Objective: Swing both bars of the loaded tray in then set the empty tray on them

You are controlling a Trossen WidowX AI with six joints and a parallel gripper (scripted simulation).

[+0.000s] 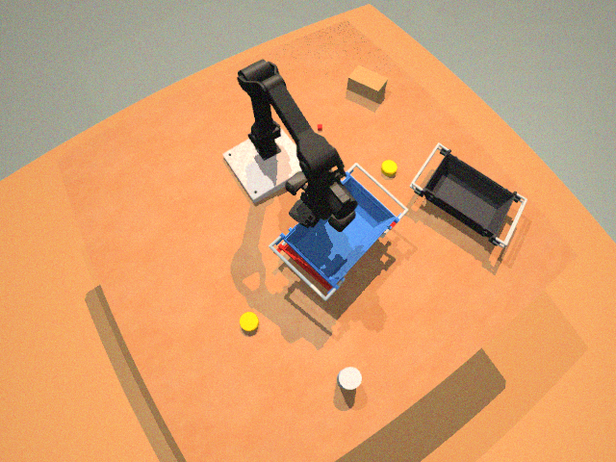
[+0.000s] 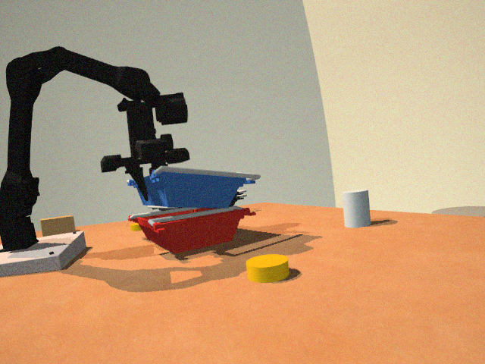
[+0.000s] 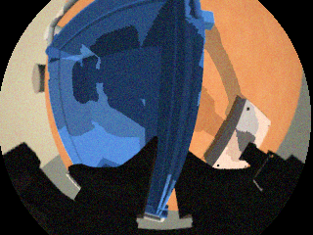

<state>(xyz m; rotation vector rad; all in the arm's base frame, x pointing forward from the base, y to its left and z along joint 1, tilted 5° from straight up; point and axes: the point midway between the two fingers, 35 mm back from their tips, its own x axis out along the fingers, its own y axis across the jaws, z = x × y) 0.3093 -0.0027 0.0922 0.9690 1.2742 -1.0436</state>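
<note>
My gripper tip is now 70 mm short of the blue tray, 20 mm to the right of it and 20 mm below it. The rest, counted from my gripper tip: tan box (380 mm behind, 460 mm to the left, 70 mm below); red cube (310 mm behind, 210 mm to the left, 90 mm below).
</note>
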